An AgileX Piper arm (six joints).
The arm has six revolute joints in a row. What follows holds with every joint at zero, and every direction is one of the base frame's. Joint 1 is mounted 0.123 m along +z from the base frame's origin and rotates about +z. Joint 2 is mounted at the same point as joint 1 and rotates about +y. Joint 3 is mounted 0.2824 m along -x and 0.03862 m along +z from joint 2 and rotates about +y. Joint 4 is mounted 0.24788 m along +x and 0.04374 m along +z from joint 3 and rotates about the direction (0.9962, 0, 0.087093). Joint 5 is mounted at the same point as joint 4 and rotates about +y. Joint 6 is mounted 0.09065 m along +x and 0.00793 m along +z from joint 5 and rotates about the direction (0.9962, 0, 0.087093). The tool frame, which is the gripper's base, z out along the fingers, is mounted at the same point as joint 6; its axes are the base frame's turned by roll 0, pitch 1.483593 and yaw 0 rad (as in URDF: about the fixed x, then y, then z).
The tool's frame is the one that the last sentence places.
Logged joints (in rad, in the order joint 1, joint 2, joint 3, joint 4, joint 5, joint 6), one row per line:
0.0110 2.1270 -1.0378 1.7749 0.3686 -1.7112
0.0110 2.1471 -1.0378 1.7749 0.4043 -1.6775
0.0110 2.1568 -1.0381 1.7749 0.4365 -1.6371
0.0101 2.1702 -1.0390 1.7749 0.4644 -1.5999
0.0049 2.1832 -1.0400 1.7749 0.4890 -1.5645
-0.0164 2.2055 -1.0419 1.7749 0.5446 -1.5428
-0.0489 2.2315 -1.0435 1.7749 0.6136 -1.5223
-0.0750 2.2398 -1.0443 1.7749 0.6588 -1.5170
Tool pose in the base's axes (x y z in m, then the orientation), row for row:
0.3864 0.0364 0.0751 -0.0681 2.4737 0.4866
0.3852 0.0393 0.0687 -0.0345 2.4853 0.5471
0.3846 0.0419 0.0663 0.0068 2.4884 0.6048
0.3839 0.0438 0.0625 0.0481 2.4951 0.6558
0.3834 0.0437 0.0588 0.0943 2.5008 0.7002
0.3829 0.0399 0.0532 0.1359 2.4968 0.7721
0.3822 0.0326 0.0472 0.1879 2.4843 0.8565
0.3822 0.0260 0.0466 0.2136 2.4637 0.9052
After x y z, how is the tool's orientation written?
As a rotation vector, in radians.
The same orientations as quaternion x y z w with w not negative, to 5 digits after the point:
-0.02572 0.93415 0.18376 0.30485
-0.01296 0.93341 0.20548 0.29387
0.00254 0.93103 0.22628 0.28631
0.01791 0.92915 0.24421 0.27698
0.03496 0.92709 0.25958 0.26813
0.05015 0.92144 0.28494 0.25931
0.06904 0.91284 0.31471 0.25083
0.07851 0.90552 0.33270 0.25137

